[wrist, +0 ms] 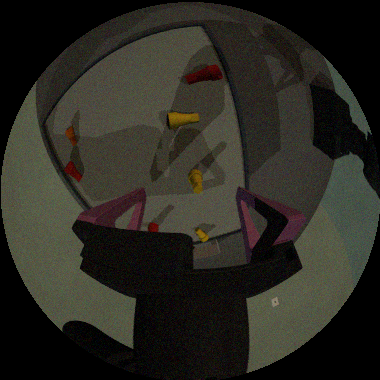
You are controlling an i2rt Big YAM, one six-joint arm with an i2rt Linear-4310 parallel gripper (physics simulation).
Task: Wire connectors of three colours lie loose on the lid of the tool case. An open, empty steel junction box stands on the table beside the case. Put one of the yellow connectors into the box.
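Seen in the pictures: gripper, between the fingertips: (190, 191); arm's base, origin of its link: (344, 131).
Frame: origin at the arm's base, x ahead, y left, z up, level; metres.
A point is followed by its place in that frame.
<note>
My gripper (190, 191) @[z 0.019, x 0.413, y 0.082 m] is open and empty above the pale lid (115, 75) @[z 0.005, x 0.456, y -0.049 m]. A yellow connector (196, 181) @[z 0.024, x 0.406, y 0.067 m] shows between the fingertips, on the lid beneath them. A second yellow connector (183, 119) @[z 0.017, x 0.407, y 0.013 m] lies farther up the lid in the view. A third, smaller-looking yellow connector (202, 235) @[z 0.016, x 0.409, y 0.173 m] is near the lid's lower edge, between the fingers. A small, dim rectangular shape (206, 251) @[z -0.058, x 0.406, y 0.406 m] just beyond that edge may be the steel junction box; the gripper body partly hides it, and its inside cannot be made out.
Red connectors lie at the upper right (204, 74) @[z 0.017, x 0.385, y -0.023 m], at the left edge (73, 171) @[z 0.015, x 0.540, y 0.024 m] and by the left finger (153, 227) @[z 0.090, x 0.429, y 0.041 m], the last partly hidden. An orange connector (71, 136) @[z 0.013, x 0.521, y -0.014 m] lies at the left. A dark jagged object (332, 122) @[z -0.014, x 0.091, y -0.004 m] stands at the far right.
</note>
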